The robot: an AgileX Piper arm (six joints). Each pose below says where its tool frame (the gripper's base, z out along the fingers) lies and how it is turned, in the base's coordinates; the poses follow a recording.
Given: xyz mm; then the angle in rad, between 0 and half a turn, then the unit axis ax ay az.
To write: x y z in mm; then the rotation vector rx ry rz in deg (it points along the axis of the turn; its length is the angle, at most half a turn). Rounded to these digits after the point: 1 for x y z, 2 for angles.
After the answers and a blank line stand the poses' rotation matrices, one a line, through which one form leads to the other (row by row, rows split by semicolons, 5 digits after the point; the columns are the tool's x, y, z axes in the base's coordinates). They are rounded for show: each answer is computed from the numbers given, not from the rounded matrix.
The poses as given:
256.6, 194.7, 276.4, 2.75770, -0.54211, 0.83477, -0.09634
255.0, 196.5, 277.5, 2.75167, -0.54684, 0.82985, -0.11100
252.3, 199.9, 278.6, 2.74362, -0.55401, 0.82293, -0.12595
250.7, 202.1, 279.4, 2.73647, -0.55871, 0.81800, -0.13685
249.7, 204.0, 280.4, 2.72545, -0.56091, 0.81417, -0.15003
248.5, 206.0, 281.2, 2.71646, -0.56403, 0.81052, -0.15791
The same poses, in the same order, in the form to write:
256.6, 194.7, 276.4, -85.66, 131.90, -15.22
255.0, 196.5, 277.5, -86.21, 130.83, -17.50
252.3, 199.9, 278.6, -87.09, 129.36, -19.80
250.7, 202.1, 279.4, -87.60, 128.25, -21.46
249.7, 204.0, 280.4, -87.59, 127.14, -23.43
248.5, 206.0, 281.2, -87.79, 126.15, -24.58

-0.36084 -0.83605 0.41330; -0.90821 0.41574 0.04805; -0.21200 -0.35803 -0.90933
-0.34932 -0.83133 0.43228; -0.91572 0.40066 0.03055; -0.19860 -0.38517 -0.90122
-0.33198 -0.82738 0.45303; -0.92500 0.37965 0.01551; -0.18482 -0.41390 -0.89136
-0.32001 -0.82311 0.46913; -0.93098 0.36502 0.00538; -0.17567 -0.43503 -0.88311
-0.31227 -0.81373 0.49024; -0.93502 0.35452 -0.00714; -0.16799 -0.46061 -0.87156
-0.30305 -0.80849 0.50449; -0.93874 0.34441 -0.01195; -0.16409 -0.47721 -0.86333

